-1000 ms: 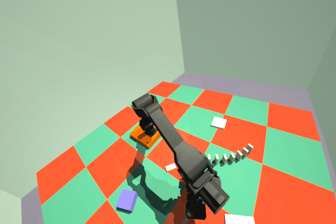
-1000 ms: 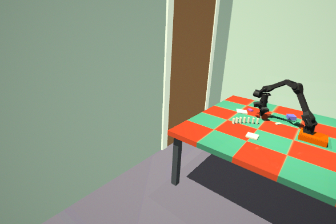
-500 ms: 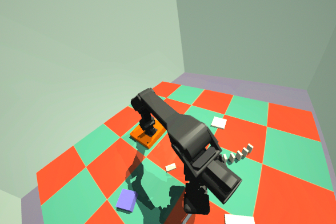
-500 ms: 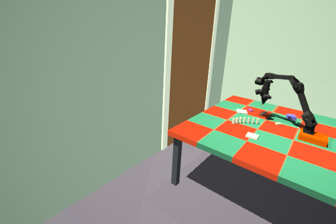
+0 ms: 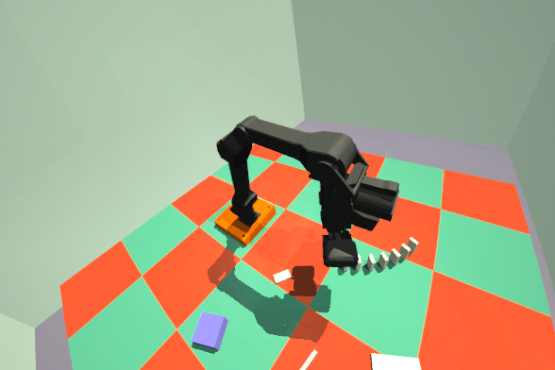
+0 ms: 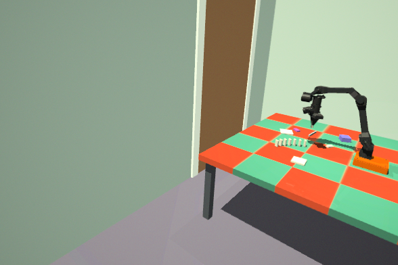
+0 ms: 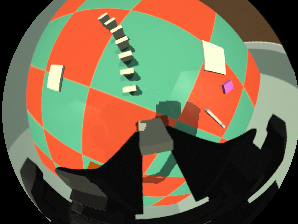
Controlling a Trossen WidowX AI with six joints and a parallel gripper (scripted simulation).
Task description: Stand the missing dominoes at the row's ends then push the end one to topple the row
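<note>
My gripper tip is now 4 cm short of the thin stick, 25 cm to the left of it and 15 cm above it. From my gripper tip the other things lie so: purple block 19 cm behind, 31 cm to the right, 14 cm below; then white card 3 cm behind, 31 cm to the left, 16 cm below; then small purple piece 17 cm ahead, 24 cm to the right, 16 cm below.
</note>
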